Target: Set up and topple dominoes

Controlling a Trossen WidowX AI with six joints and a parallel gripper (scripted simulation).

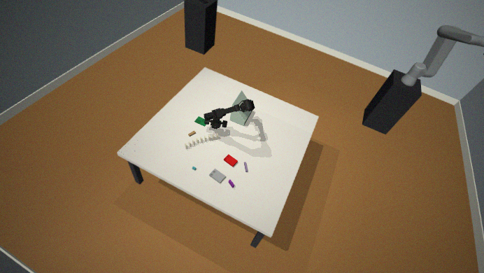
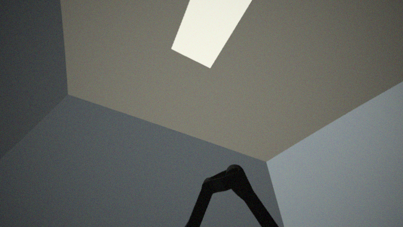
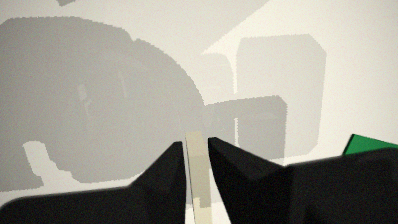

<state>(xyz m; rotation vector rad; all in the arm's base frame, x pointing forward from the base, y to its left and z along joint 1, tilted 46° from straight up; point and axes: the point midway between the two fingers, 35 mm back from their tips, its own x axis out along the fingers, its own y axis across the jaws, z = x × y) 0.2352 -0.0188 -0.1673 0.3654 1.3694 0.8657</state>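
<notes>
The green tile is 150 mm to the right of my gripper tip and 10 mm behind it. From my gripper tip the other things lie so: small teal cube (430 mm ahead, 50 mm to the left); red block (260 mm to the left, 230 mm ahead); brown domino (150 mm ahead, 140 mm to the right).
</notes>
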